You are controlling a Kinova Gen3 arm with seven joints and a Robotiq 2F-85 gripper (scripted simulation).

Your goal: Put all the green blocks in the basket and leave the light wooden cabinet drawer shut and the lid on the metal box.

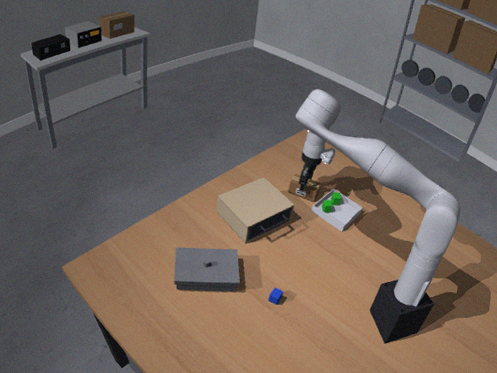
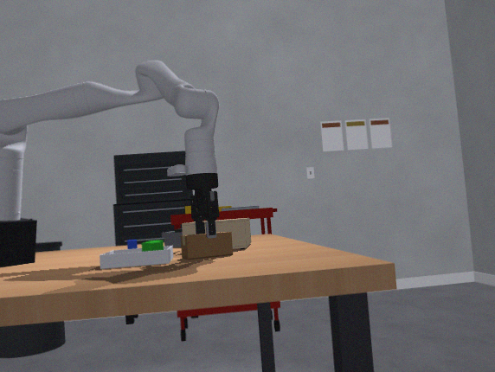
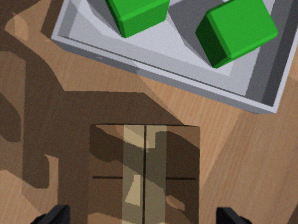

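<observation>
My hand is 20 mm above the cardboard box. Round my hand: drawer 10 mm ahead, 250 mm to the left, 20 mm below; then white basket 150 mm behind, 20 mm to the right, 40 mm below; then light wooden cabinet 20 mm ahead, 250 mm to the left, 10 mm below.
</observation>
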